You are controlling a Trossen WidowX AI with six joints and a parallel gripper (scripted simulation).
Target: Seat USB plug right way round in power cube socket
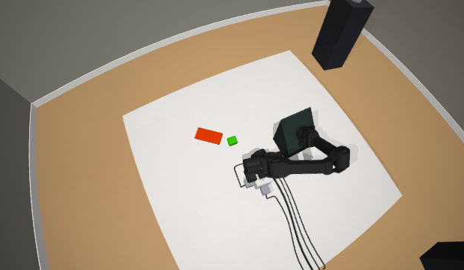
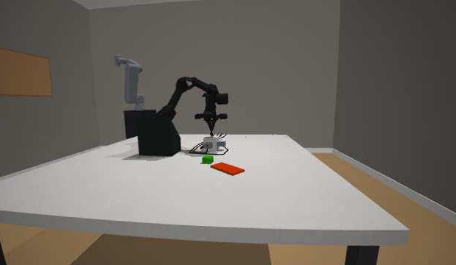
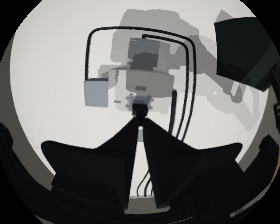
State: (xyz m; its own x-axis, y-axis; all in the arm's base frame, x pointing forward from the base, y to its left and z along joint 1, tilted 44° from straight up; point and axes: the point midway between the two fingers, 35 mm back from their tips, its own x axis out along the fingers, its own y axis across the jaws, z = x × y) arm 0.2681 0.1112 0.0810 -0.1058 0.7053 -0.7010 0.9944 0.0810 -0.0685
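The dark USB plug is 20 mm below my gripper tip. Also, from my gripper tip: green block: 250 mm to the right, 100 mm below, 60 mm ahead; orange-red slab: 330 mm to the right, 170 mm ahead, 110 mm below.
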